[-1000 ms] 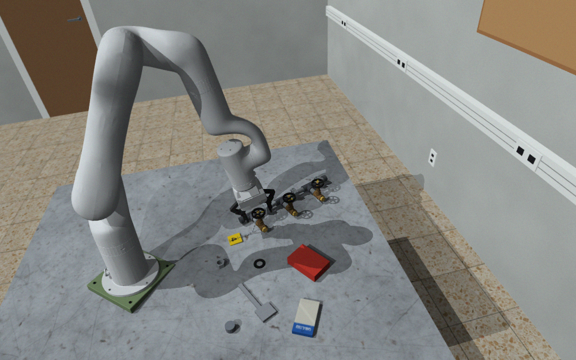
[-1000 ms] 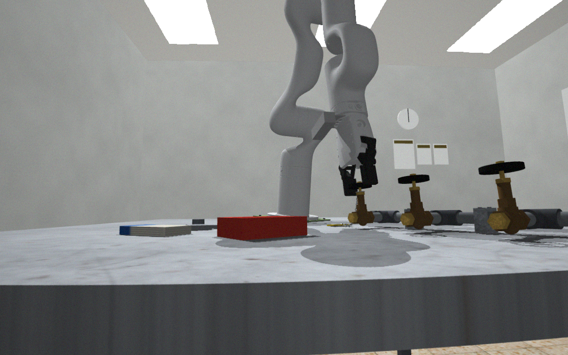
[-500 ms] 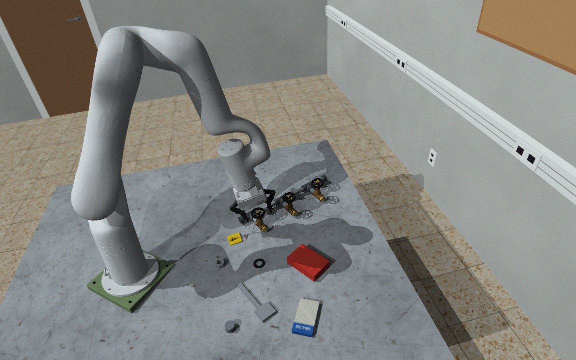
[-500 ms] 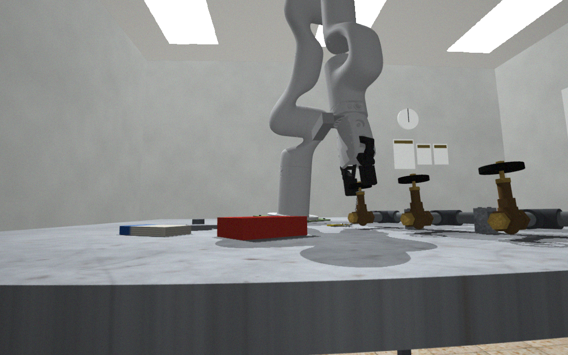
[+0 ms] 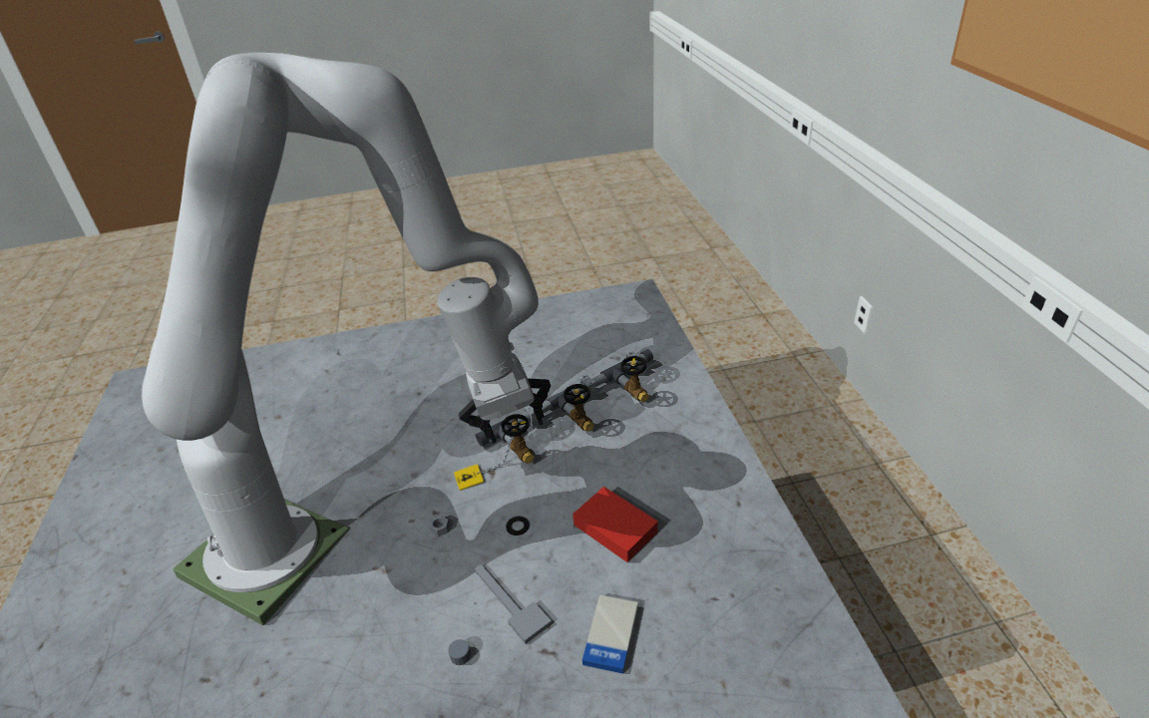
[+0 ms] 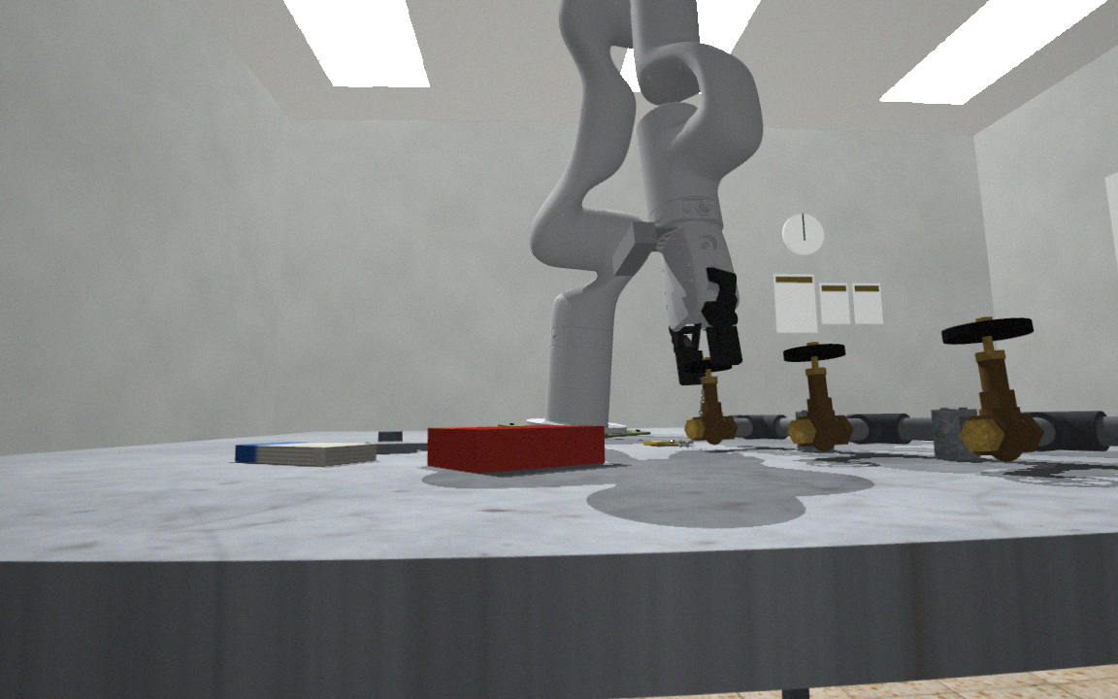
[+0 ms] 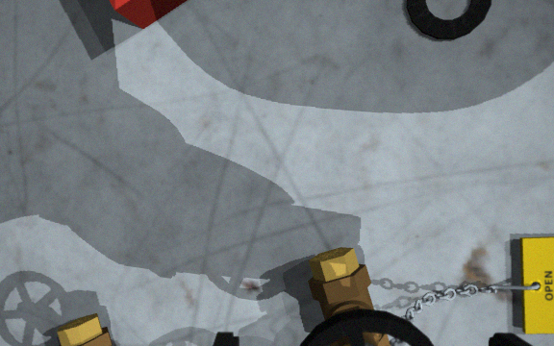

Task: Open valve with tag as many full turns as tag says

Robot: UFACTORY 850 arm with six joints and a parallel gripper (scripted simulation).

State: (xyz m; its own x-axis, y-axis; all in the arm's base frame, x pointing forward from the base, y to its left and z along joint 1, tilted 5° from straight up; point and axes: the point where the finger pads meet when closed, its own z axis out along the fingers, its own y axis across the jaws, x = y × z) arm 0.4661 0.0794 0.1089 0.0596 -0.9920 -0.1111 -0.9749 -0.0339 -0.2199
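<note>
The yellow tag is 9 cm below my hand, 9 cm behind it and 2 cm to the right of it. Also, from my hand: black washer (16 cm to the right, 9 cm below, 3 cm behind); red block (21 cm to the right, 13 cm ahead, 7 cm below); grey nut (17 cm behind, 12 cm to the right, 8 cm below).
</note>
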